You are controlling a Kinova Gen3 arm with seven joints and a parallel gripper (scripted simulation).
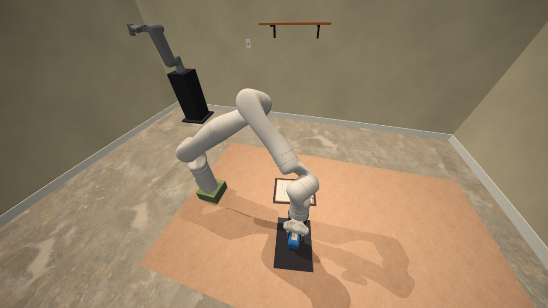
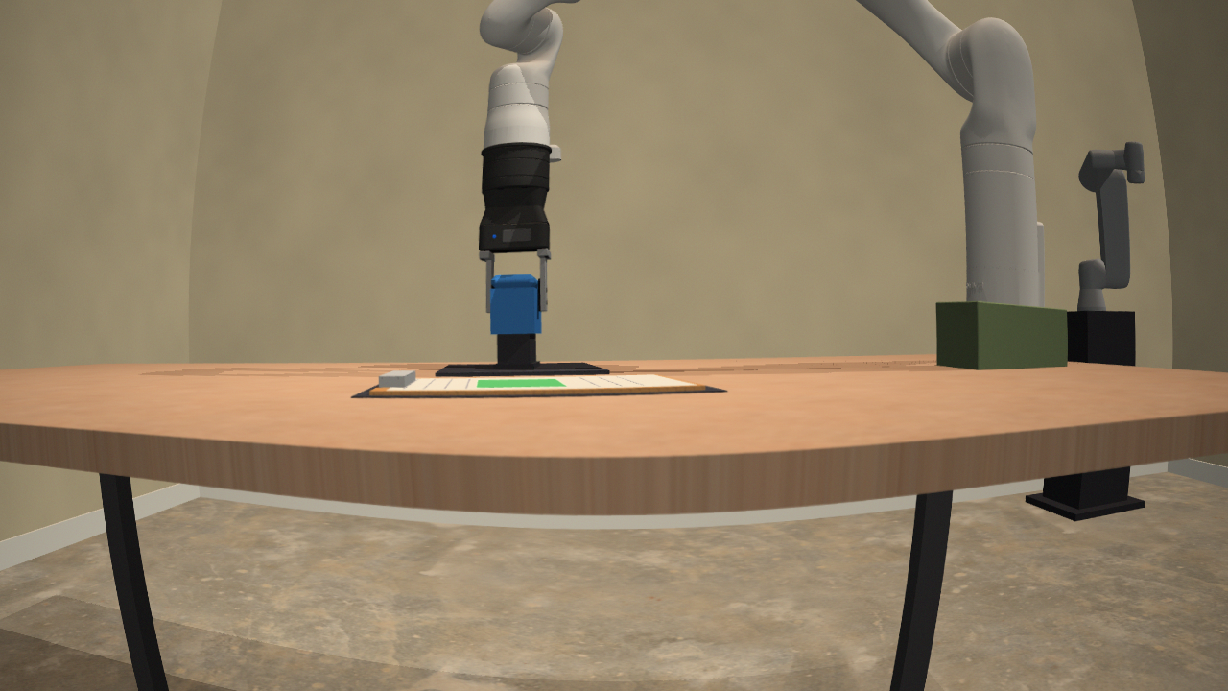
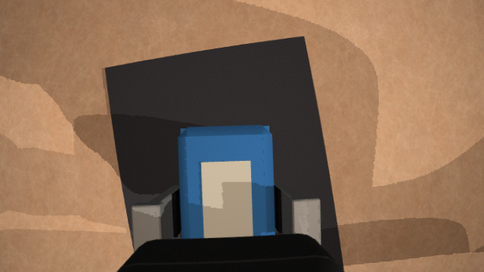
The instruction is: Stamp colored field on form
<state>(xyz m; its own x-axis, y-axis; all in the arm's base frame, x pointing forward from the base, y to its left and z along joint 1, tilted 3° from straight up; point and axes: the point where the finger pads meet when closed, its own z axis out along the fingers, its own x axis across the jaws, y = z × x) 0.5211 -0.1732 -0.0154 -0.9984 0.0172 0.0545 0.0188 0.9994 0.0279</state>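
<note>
Now: the blue stamp 30 mm below my hand. Also, from my hand: form: 20 mm behind, 290 mm to the left, 80 mm below; dark mat: 80 mm below; black base: 60 mm below.
</note>
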